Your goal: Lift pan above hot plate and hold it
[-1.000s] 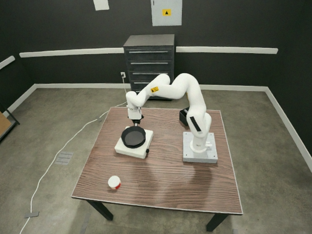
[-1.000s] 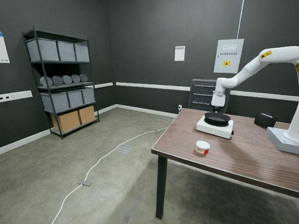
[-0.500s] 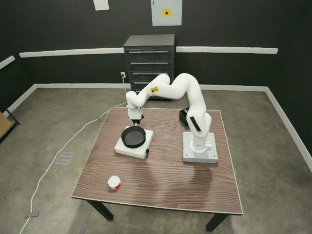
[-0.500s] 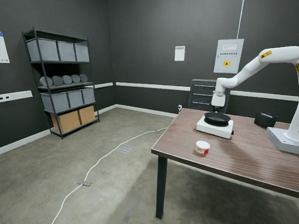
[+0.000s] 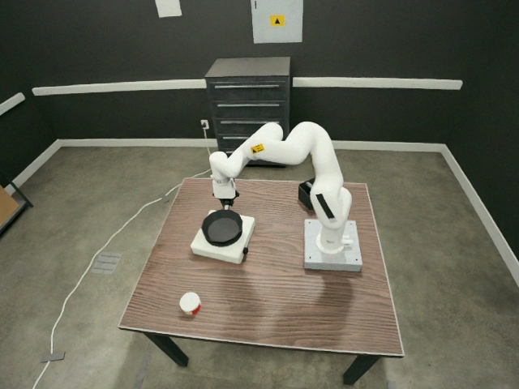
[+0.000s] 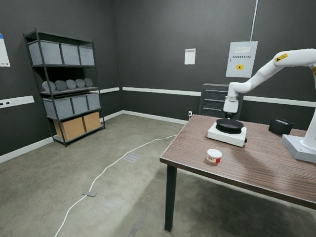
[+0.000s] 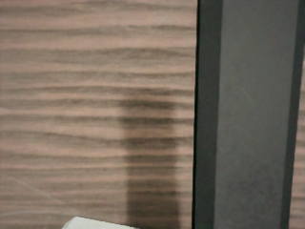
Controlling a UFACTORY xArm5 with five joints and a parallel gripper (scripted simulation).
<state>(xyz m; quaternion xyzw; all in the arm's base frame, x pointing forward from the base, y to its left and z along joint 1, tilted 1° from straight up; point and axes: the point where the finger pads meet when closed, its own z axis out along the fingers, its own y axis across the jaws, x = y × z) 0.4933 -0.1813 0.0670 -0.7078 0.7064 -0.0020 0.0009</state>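
Right now my hand is 8 cm to the right of the black pan and 1 cm above it. From my hand the other things lie so: hot plate: 15 cm to the left, 8 cm below, 2 cm behind.
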